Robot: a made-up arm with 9 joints. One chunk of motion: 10 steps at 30 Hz.
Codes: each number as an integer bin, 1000 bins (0 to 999) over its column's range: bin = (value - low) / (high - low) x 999, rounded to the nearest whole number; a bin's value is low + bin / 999 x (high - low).
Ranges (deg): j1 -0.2..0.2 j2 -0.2..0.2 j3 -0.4..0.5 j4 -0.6..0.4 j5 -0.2..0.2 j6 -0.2..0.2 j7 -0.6..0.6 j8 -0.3..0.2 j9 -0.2..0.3
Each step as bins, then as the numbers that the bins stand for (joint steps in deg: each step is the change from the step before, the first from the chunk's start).
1 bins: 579 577 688 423 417 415 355 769 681
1 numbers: 0.032 0.031 0.220 -0.177 -0.033 -0.034 -0.174 0.085 0.141
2 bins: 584 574 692 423 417 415 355 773 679
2 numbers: 0.034 0.030 0.223 -0.177 -0.033 -0.034 -0.174 0.087 0.140
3 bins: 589 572 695 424 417 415 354 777 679
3 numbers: 0.036 0.029 0.226 -0.176 -0.033 -0.034 -0.175 0.089 0.140
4 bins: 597 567 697 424 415 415 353 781 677
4 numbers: 0.039 0.027 0.228 -0.176 -0.034 -0.034 -0.176 0.091 0.139
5 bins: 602 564 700 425 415 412 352 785 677
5 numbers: 0.041 0.026 0.231 -0.175 -0.034 -0.035 -0.177 0.093 0.139
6 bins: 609 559 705 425 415 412 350 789 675
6 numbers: 0.044 0.024 0.235 -0.175 -0.034 -0.035 -0.180 0.095 0.138
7 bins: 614 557 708 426 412 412 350 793 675
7 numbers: 0.046 0.023 0.238 -0.174 -0.035 -0.035 -0.180 0.097 0.138
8 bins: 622 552 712 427 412 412 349 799 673
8 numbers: 0.049 0.021 0.241 -0.173 -0.035 -0.035 -0.181 0.100 0.137
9 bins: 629 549 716 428 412 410 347 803 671
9 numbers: 0.052 0.020 0.245 -0.172 -0.035 -0.036 -0.183 0.102 0.136
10 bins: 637 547 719 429 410 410 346 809 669
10 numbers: 0.055 0.019 0.248 -0.171 -0.036 -0.036 -0.184 0.105 0.135
